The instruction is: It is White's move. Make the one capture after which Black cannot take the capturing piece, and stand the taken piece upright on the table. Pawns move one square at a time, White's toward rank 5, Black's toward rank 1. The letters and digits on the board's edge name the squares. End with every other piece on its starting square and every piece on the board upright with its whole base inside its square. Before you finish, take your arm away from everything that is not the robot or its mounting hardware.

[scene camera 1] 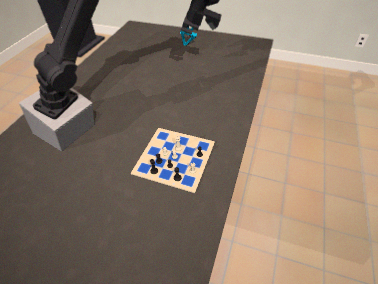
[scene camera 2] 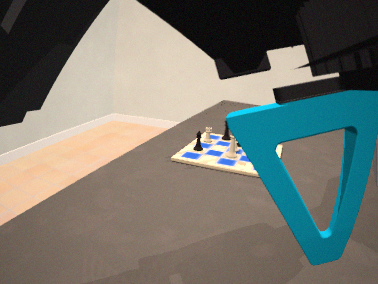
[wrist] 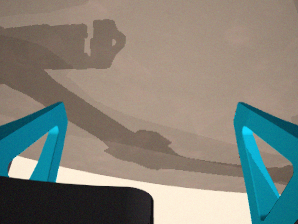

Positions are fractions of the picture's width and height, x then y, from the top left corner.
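The scene includes a blue-and-cream chessboard (scene camera 1: 0.43, 0.49), which is 95 cm from the lens.
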